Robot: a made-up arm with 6 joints. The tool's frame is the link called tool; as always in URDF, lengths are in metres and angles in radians. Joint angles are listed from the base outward.
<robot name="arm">
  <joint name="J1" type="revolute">
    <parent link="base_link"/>
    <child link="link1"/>
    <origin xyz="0 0 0.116" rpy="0 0 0"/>
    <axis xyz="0 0 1"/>
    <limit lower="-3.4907" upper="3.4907"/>
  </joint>
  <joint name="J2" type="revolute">
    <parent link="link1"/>
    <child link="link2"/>
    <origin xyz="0 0 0" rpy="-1.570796 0 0"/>
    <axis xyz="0 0 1"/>
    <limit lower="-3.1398" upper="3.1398"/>
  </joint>
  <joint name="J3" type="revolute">
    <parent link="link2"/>
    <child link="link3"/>
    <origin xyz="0 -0.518 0" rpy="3.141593 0 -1.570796"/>
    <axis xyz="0 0 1"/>
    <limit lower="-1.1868" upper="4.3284"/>
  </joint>
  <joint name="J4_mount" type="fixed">
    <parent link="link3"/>
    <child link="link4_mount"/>
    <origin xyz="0 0 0" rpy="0 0 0"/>
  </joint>
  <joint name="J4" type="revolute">
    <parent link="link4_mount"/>
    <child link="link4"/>
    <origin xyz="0 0 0" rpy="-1.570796 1.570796 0"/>
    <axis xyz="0 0 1"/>
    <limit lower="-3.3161" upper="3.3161"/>
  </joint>
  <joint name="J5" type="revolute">
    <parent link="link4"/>
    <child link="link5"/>
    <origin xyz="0 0 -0.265" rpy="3.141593 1.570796 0"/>
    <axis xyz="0 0 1"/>
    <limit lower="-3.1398" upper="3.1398"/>
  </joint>
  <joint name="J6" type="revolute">
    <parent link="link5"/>
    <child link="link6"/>
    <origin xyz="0 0 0.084" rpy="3.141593 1.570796 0"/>
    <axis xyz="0 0 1"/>
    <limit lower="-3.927" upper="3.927"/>
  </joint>
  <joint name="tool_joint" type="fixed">
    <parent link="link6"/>
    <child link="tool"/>
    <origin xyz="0 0 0" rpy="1.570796 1.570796 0"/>
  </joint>
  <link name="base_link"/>
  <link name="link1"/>
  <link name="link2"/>
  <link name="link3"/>
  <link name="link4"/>
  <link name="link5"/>
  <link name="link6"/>
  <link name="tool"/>
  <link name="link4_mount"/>
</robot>
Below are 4 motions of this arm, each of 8 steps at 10 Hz.
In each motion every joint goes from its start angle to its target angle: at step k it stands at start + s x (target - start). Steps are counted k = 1, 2, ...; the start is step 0. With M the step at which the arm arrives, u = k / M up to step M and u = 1 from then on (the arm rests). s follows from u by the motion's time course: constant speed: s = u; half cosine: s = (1 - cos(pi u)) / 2; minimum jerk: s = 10 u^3 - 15 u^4 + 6 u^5.
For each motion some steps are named. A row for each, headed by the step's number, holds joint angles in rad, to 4 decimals.
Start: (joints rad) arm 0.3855 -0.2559 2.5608 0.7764 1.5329 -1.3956
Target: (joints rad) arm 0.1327 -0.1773 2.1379 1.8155 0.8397 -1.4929
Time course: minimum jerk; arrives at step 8
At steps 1, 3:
1: 0.3814 -0.2546 2.5540 0.7931 1.5218 -1.3972
3: 0.3159 -0.2343 2.4444 1.0624 1.3421 -1.4224

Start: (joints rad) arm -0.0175 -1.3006 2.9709 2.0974 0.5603 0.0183
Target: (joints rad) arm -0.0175 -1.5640 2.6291 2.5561 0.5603 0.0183
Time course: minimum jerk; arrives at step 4
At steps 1, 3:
1: -0.0175 -1.3279 2.9355 2.1449 0.5603 0.0183
3: -0.0175 -1.5367 2.6645 2.5086 0.5603 0.0183

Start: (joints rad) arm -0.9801 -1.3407 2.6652 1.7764 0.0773 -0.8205
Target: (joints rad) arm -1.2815 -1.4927 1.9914 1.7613 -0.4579 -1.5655
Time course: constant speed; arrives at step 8
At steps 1, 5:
1: -1.0178 -1.3597 2.5810 1.7745 0.0104 -0.9136
5: -1.1685 -1.4357 2.2441 1.7670 -0.2572 -1.2861

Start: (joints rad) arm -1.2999 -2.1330 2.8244 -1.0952 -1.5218 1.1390
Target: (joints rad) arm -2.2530 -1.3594 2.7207 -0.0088 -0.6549 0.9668
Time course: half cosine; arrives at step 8
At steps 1, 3, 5, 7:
1: -1.3362 -2.1036 2.8205 -1.0539 -1.4888 1.1324
3: -1.5941 -1.8942 2.7924 -0.7599 -1.2542 1.0858
5: -1.9588 -1.5982 2.7527 -0.3441 -0.9225 1.0200
7: -2.2167 -1.3888 2.7246 -0.0501 -0.6879 0.9734

